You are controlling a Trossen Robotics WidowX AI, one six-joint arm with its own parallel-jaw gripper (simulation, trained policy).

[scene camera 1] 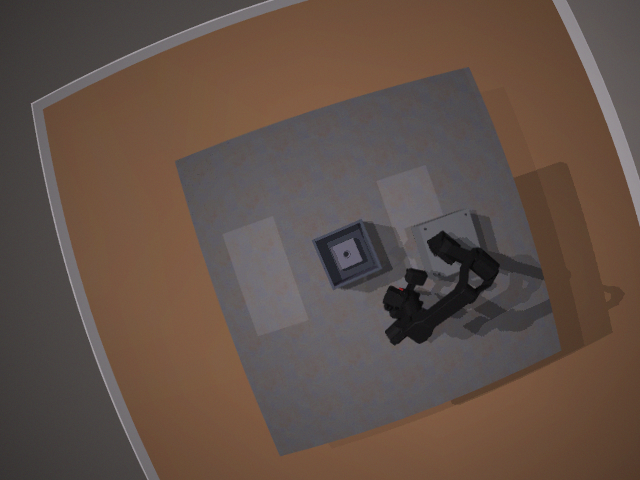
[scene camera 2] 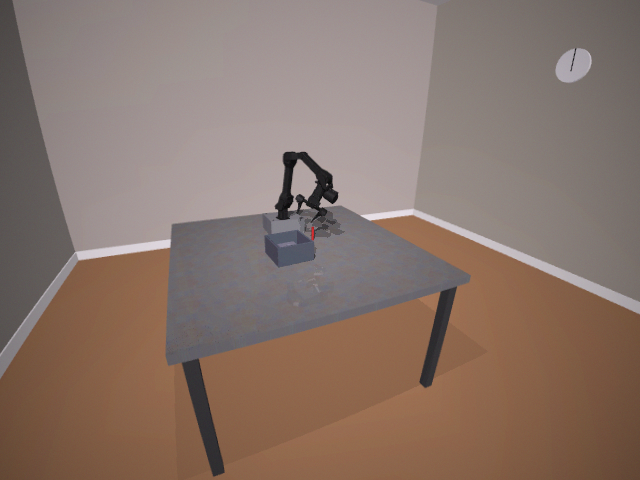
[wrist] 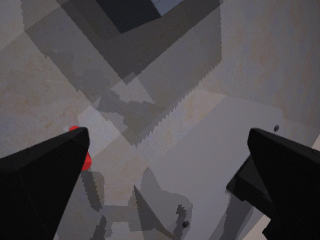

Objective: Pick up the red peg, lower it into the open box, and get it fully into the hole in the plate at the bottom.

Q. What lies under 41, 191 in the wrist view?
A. My gripper.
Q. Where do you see a grey box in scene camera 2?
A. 303, 250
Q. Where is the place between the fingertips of my gripper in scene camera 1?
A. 403, 280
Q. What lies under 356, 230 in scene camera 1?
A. A grey box.
